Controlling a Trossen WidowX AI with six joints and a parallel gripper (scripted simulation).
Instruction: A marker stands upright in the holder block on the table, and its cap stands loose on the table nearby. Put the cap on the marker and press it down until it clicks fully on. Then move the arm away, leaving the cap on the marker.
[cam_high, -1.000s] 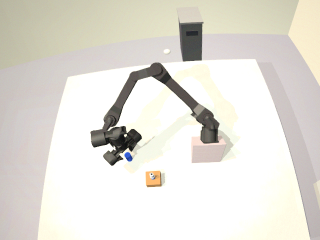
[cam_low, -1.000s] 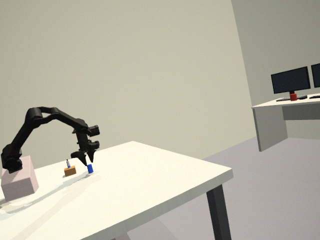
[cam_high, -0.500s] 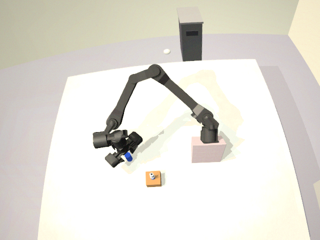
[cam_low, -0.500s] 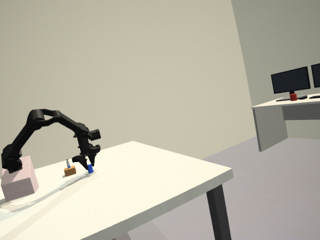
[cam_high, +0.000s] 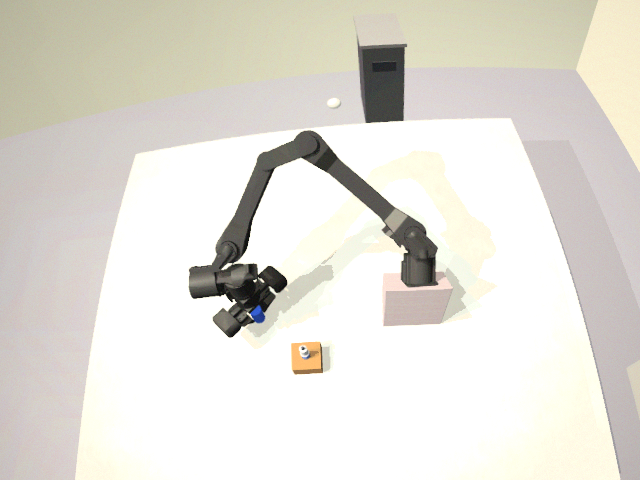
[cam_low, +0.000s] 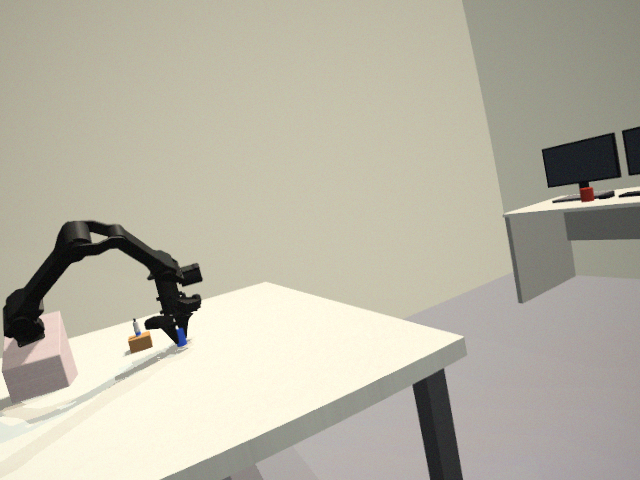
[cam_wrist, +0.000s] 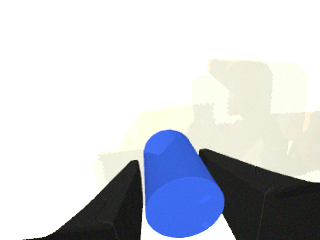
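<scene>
The holder block lies 11 cm behind my gripper tip, 12 cm to the left of it and 1 cm above it. The rest, counted from my gripper tip: blue cap: 1 cm above.
</scene>
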